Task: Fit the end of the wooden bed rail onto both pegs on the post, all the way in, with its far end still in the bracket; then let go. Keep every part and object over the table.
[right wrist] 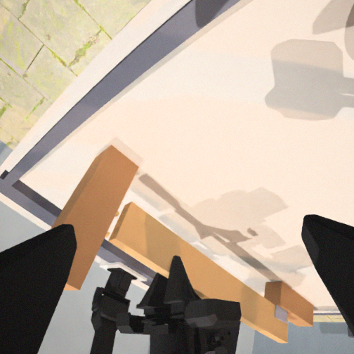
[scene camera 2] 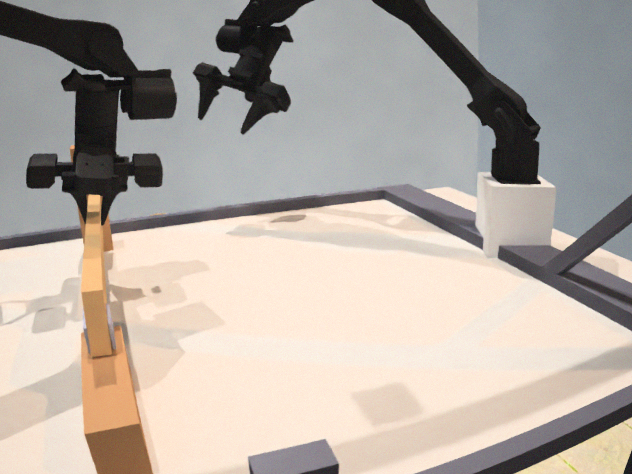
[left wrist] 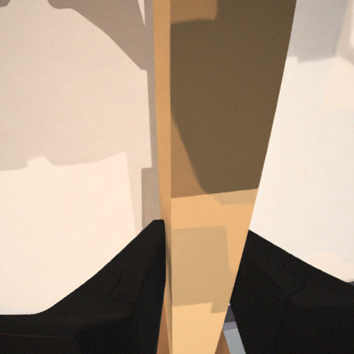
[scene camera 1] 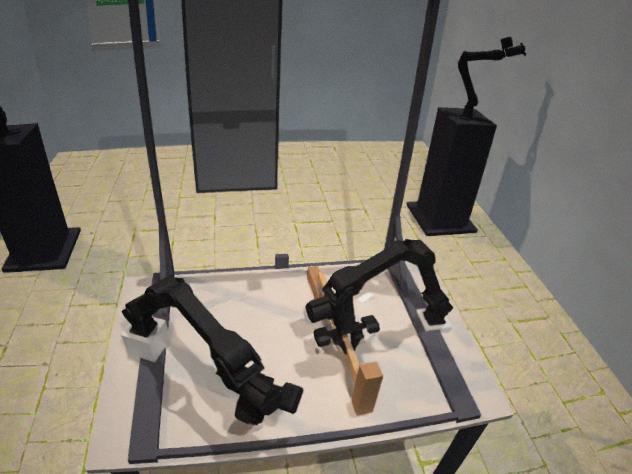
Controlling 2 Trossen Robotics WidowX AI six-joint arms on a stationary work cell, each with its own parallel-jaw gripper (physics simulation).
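Frame: origin at the left arm's base, x back, y right, z up, level; metres.
Seen in the pictures: left gripper, fingertip midpoint: (scene camera 1: 349, 353); right gripper, fingertip midpoint: (scene camera 2: 220, 126) (scene camera 1: 282, 395); left arm's base at its link origin: (scene camera 1: 434, 318); right arm's base at its link origin: (scene camera 2: 515, 179) (scene camera 1: 143, 327).
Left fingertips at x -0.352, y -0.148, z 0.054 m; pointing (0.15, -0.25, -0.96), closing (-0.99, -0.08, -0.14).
Offsets run from my left fingertips to a thing's top centre. "*": to the spot under its first point.
The wooden rail @(dx -0.009, dy +0.120, dz +0.034 m) (scene camera 1: 353, 363) (scene camera 2: 94, 265) (left wrist: 210, 215) (right wrist: 200, 265) runs from the upright post @(* dx +0.003, dy -0.167, dz +0.047 m) (scene camera 1: 366, 390) (right wrist: 100, 200) to the block with the blue-grey bracket @(* dx -0.035, dy +0.326, dz -0.010 m) (scene camera 2: 111, 329) (right wrist: 281, 313). Its far end sits between the bracket's sides. In the right wrist view, a small gap with two pegs (right wrist: 117, 213) shows between the rail's near end and the post; whether the peg tips are inside the rail cannot be told. My left gripper (scene camera 2: 94, 219) (left wrist: 190, 229) is shut on the rail between its ends. My right gripper (scene camera 2: 222, 125) (right wrist: 189, 231) is open and empty, high above the table.
The orange-brown bracket block @(dx -0.026, dy +0.363, dz -0.004 m) (scene camera 1: 312, 278) (scene camera 2: 109, 403) lies at the table's back edge in scene camera 1. A dark frame (scene camera 1: 306, 438) borders the white table top. A small dark block @(dx -0.142, dy +0.511, dz -0.023 m) (scene camera 1: 281, 260) (scene camera 2: 293, 459) stands at the frame's back bar. Uprights rise at the back corners.
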